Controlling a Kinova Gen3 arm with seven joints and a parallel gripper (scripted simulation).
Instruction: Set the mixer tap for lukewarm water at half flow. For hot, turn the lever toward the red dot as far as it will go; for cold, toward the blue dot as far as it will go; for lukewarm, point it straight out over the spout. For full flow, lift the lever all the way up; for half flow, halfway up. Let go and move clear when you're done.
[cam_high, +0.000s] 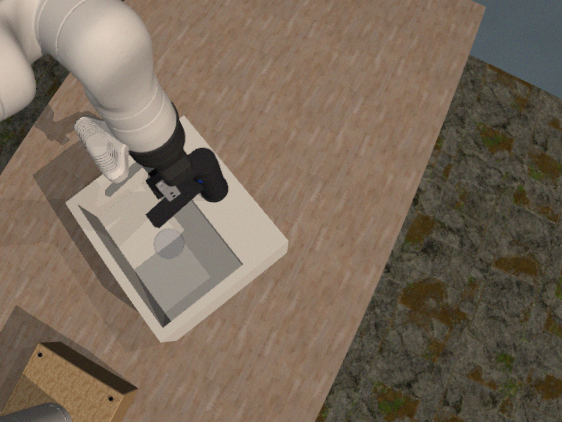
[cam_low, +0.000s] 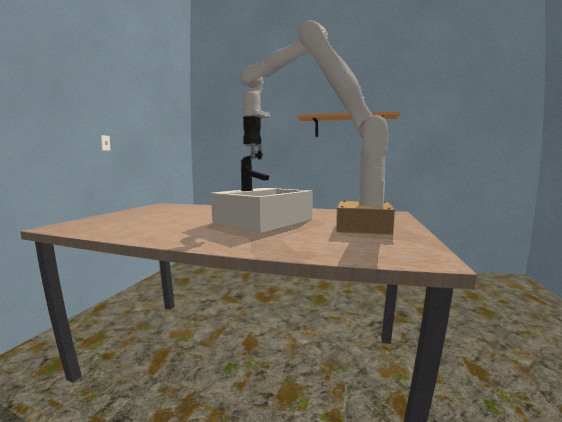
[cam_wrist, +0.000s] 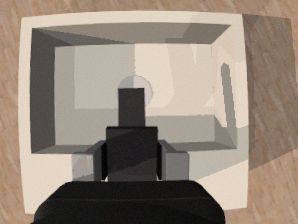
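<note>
Right now my hand is 20 mm short of the lever, 10 mm to the left of it and 10 mm above it. From my hand the other things lie so: white sink basin (50 mm behind, 10 mm to the left, 250 mm below); then black mixer tap (40 mm ahead, 10 mm to the right, 50 mm below).
</note>
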